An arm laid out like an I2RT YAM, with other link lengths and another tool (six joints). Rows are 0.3 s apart.
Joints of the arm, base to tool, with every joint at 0 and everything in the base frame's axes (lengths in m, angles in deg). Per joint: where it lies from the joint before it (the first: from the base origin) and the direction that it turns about. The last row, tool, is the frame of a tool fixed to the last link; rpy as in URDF.
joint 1: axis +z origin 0 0 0.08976
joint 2: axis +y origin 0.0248 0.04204 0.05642
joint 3: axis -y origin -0.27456 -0.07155 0
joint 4: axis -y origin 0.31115 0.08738 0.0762
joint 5: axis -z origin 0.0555 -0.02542 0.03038
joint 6: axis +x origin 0.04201 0 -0.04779
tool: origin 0.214 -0.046 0.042 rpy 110.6 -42.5 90
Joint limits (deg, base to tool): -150..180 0..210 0..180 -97..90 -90..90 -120..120
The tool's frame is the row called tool.
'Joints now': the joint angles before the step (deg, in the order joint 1, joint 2, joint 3, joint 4, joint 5, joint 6). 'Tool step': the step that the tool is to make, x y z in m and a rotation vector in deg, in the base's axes. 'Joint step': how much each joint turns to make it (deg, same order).
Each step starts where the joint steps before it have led.
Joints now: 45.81, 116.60, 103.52, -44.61, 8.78, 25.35
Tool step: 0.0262, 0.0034, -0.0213, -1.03, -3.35, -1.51
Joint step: -0.24, 4.00, -0.01, 5.73, 3.30, -0.65
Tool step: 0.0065, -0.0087, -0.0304, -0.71, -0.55, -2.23
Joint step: -0.24, 1.55, -3.47, 4.63, 1.85, 1.18
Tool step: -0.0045, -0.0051, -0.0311, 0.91, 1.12, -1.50
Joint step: -0.15, 0.56, -4.21, 4.16, -0.46, 1.97
